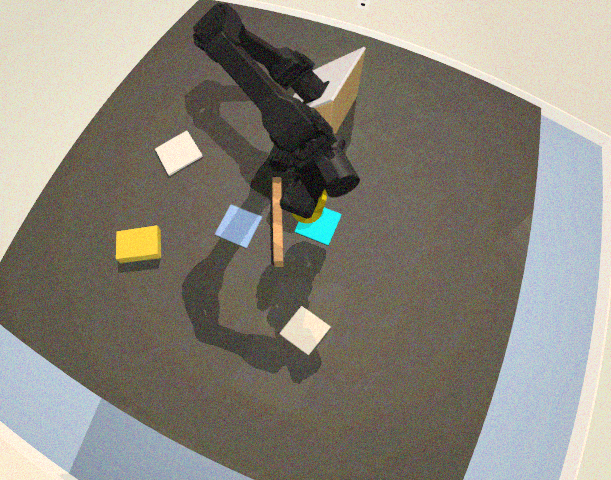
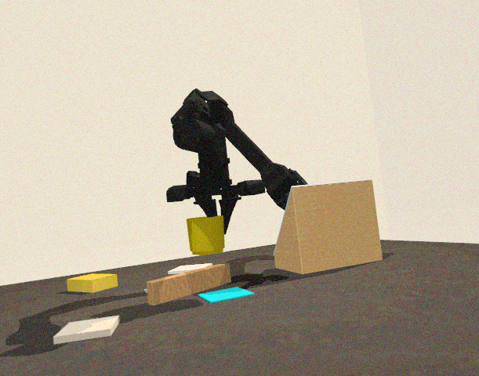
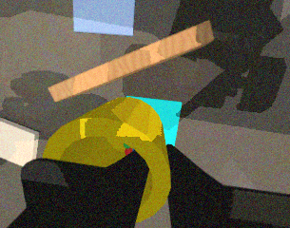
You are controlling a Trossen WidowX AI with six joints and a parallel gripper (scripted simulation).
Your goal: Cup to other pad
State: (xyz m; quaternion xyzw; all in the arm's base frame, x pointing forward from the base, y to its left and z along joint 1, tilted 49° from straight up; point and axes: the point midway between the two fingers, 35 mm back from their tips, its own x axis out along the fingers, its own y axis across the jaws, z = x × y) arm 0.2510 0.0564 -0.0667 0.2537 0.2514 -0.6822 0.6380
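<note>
The cyan pad is 1 cm ahead of my gripper tip, 2 cm to the left of it and 12 cm below it. Round my gripper tip: wooden bar (5 cm ahead, 6 cm to the right, 10 cm below); then pale blue pad (9 cm ahead, 14 cm to the right, 12 cm below); then yellow cup (2 cm ahead).
</note>
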